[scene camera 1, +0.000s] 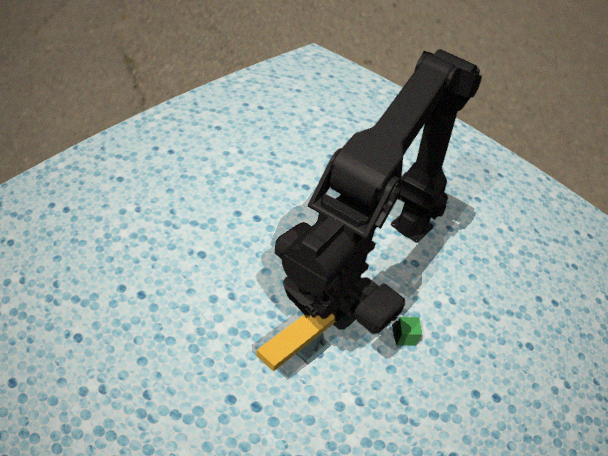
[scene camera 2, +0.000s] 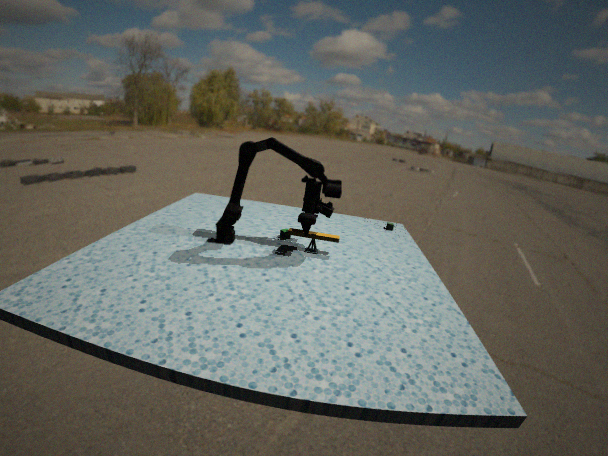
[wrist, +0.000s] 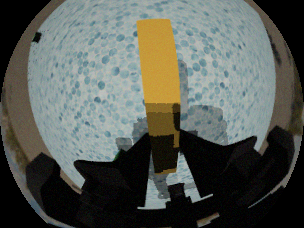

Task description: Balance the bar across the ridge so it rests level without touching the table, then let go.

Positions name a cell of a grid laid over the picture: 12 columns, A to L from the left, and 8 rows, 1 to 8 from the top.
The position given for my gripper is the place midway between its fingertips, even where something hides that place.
I see my gripper (scene camera 1: G6) and a yellow bar (scene camera 1: F7).
The yellow bar is seen too in the wrist view (wrist: G3). My gripper is seen too in scene camera 2 (scene camera 2: G5) and in the wrist view (wrist: G5).
